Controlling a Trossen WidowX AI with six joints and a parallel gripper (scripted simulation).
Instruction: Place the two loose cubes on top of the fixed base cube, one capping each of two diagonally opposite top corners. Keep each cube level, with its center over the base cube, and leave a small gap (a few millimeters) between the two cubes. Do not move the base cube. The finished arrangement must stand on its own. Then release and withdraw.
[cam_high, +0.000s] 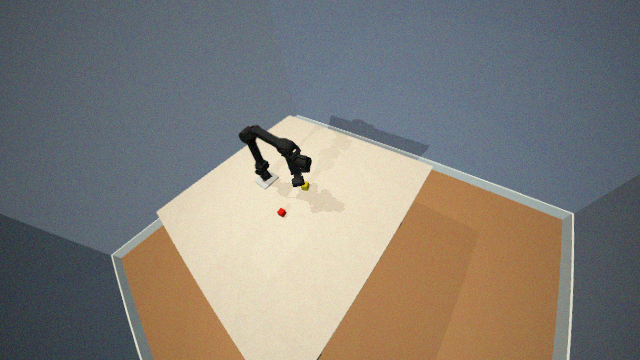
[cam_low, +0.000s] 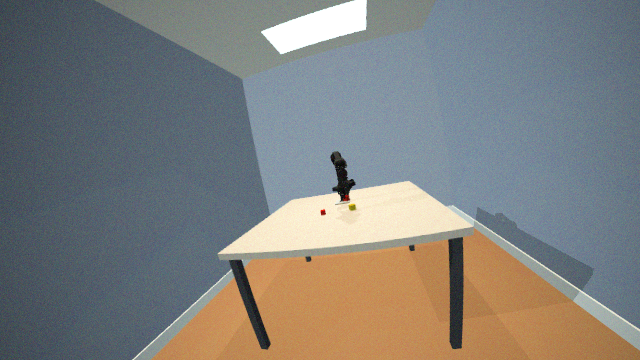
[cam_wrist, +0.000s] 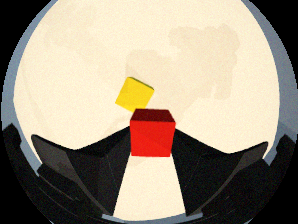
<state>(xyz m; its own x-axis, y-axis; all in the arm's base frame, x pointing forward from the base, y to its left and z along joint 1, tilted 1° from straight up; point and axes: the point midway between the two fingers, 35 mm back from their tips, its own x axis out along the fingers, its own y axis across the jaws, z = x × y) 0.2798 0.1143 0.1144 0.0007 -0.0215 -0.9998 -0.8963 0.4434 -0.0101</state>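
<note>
My gripper tip is now 70 mm above the yellow cube, 30 mm to the right of it and 10 mm past it.
</note>
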